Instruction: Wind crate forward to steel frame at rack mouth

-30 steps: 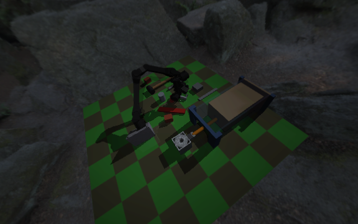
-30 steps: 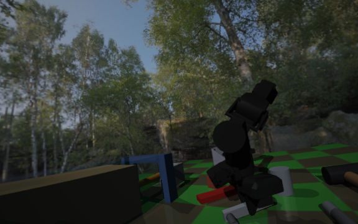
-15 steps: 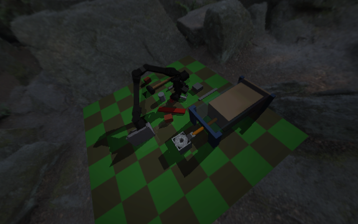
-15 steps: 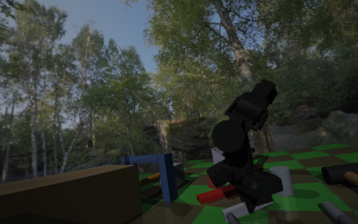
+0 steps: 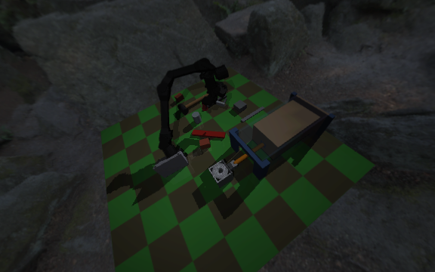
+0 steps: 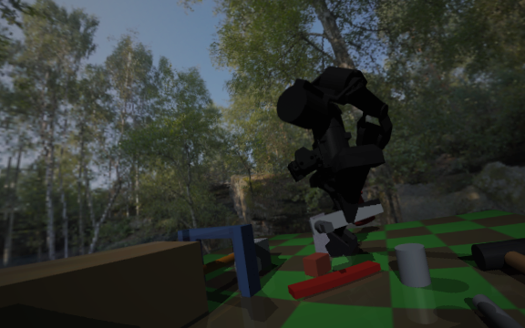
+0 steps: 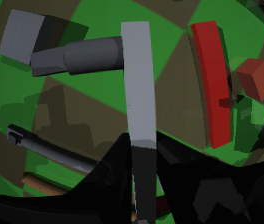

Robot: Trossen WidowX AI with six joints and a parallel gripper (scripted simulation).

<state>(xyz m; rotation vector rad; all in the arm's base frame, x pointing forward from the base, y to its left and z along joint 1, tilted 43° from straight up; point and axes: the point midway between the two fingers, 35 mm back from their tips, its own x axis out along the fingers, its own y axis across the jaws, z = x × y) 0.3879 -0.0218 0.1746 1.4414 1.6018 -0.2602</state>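
My gripper tip is 60 mm past the red grip, 20 mm to the right of it and 10 mm below it. The rest, counted from my gripper tip: red flat bar (140 mm behind, 70 mm to the right, 150 mm below); grey block (180 mm ahead, 20 mm to the right, 140 mm below); winch handle (10 mm behind, 10 mm to the left, 10 mm above).
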